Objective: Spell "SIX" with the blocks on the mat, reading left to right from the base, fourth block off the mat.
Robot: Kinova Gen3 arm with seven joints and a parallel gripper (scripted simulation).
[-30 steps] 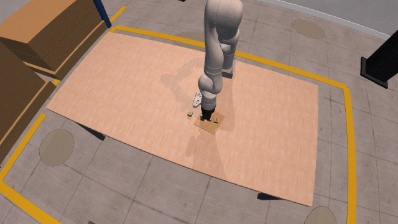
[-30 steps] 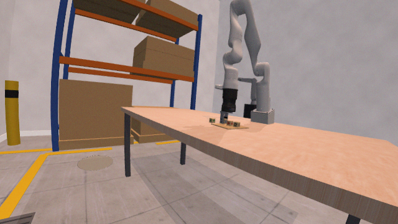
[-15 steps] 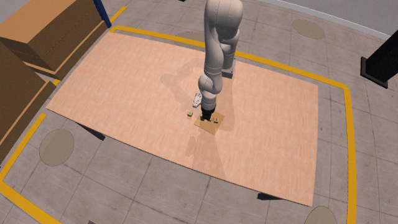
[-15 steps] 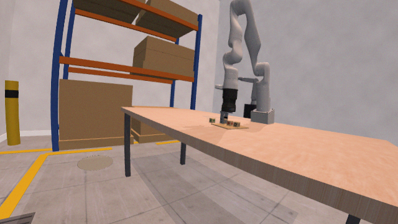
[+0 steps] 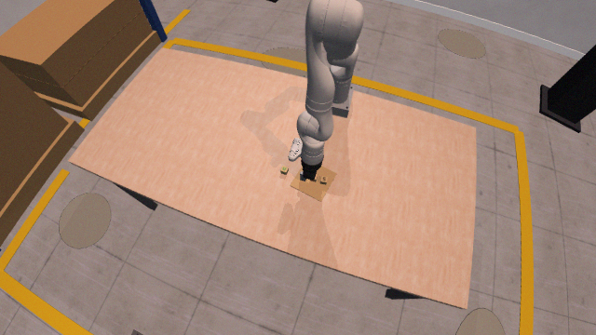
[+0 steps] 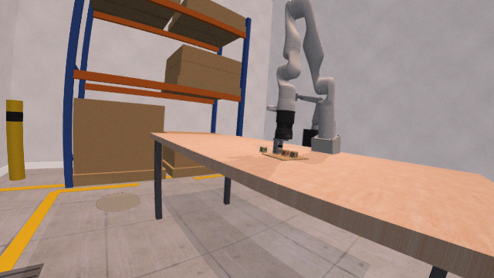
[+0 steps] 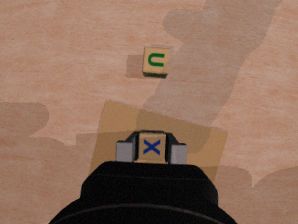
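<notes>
Right now the block is 4 cm to the left of my hand, 1 cm below it and 1 cm behind it. Also, from my hand: tan mat: 4 cm to the left, 2 cm below, 1 cm behind.
</notes>
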